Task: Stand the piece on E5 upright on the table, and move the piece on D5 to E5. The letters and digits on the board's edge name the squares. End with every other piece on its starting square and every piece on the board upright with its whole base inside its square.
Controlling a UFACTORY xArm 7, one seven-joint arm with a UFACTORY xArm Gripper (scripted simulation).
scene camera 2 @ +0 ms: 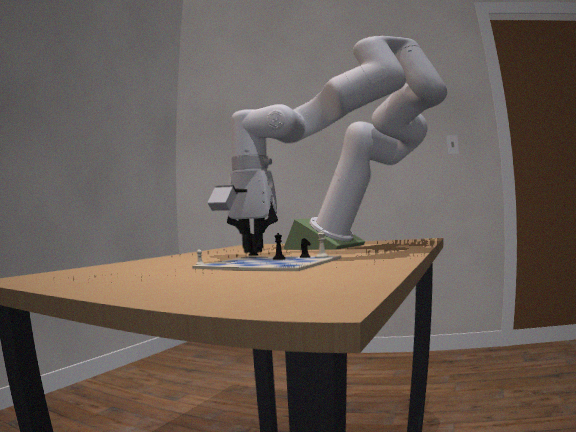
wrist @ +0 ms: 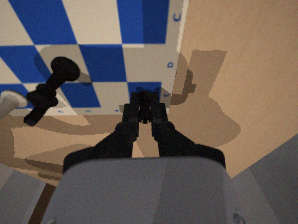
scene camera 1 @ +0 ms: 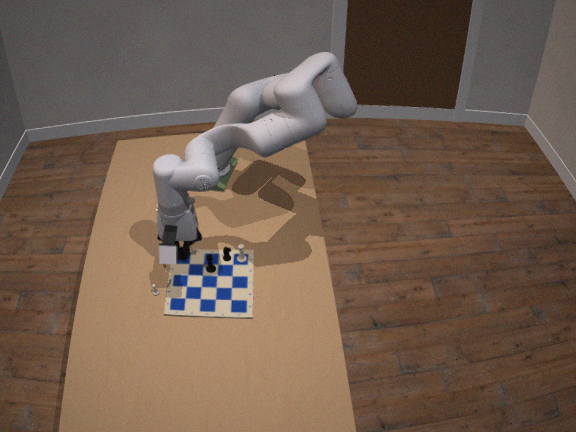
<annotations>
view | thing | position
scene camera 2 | gripper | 253, 252
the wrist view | gripper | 144, 101
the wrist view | chessboard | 117, 54
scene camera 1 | gripper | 182, 255
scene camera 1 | chessboard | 192, 291
</annotations>
